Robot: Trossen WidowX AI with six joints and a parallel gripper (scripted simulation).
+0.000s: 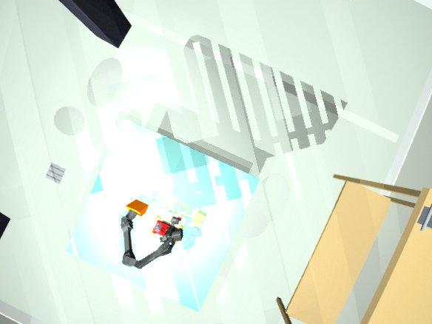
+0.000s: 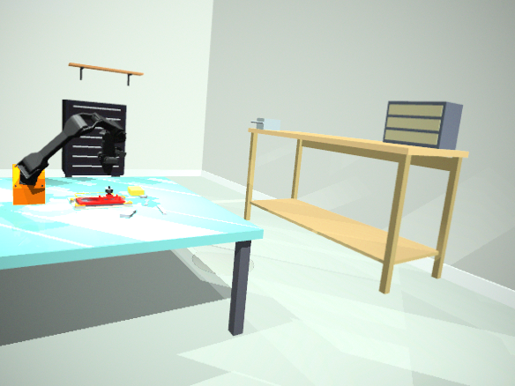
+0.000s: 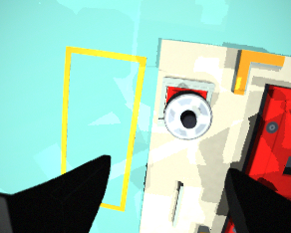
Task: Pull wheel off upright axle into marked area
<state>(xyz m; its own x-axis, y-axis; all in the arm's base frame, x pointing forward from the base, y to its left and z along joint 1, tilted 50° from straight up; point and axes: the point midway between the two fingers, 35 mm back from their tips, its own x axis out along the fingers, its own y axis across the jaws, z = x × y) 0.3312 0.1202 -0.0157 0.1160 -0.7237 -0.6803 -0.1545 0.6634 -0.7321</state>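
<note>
Right now my gripper tip is 1 cm short of the wheel, 1 cm to the left of it and 8 cm above it.
</note>
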